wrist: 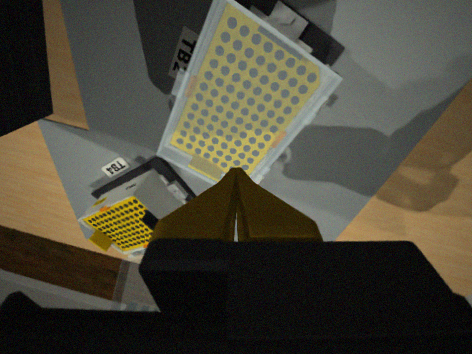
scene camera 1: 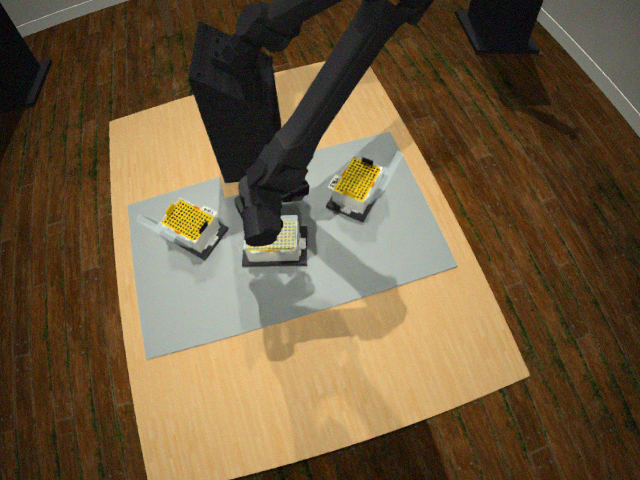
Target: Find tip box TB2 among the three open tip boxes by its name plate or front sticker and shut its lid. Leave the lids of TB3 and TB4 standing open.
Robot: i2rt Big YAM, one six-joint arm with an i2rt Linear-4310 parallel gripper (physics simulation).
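Places are measured from the arm's base along level axes (x ahead, y left, z up), in centimetres.
Pixels of known places: gripper, fingertip midpoint: [wrist: 236, 176]; arm's base, link origin: [scene camera 1: 232, 60].
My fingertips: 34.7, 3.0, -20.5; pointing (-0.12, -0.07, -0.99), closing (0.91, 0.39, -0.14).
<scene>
Ahead of a thing's pixels: the offset from my fingertips to its top centre, as dx, dy, dz. "spot": to the spot under its first point. Level surfaces: height alone.
Tip box TB2 {-2.6, +1.7, -3.4} [scene camera 1: 273, 256] stands in the middle of the mat; its name plate {spot: -8.3, +2.6, -11.0} [wrist: 183, 52] reads TB2 in the wrist view. Its clear lid {spot: -4.1, +6.3, -3.5} [scene camera 1: 290, 219] [wrist: 327, 81] lies over the yellow tip rack, which looks pale through it; I cannot tell whether it is fully seated. My gripper [wrist: 236, 176] is shut and empty, its tips at the lid's near edge in the wrist view; the arm hides the fingers in the scene view. Tip box TB4 {-8.6, -19.3, -3.7} [scene camera 1: 188, 222] [wrist: 122, 222] is at the left, its clear lid [scene camera 1: 148, 222] open. Tip box TB3 {-14.9, +23.9, -3.7} [scene camera 1: 358, 180] is at the right, its lid {spot: -11.4, +31.4, +3.1} [scene camera 1: 393, 166] open.
The boxes stand on dark bases on a grey mat {dz -11.2} [scene camera 1: 186, 320] [wrist: 300, 210], which lies on a wooden table {dz -11.4} [scene camera 1: 361, 403]. The black robot pedestal [scene camera 1: 240, 118] [wrist: 22, 65] stands behind the mat. The arm [scene camera 1: 330, 82] reaches over TB2 between the outer boxes.
</scene>
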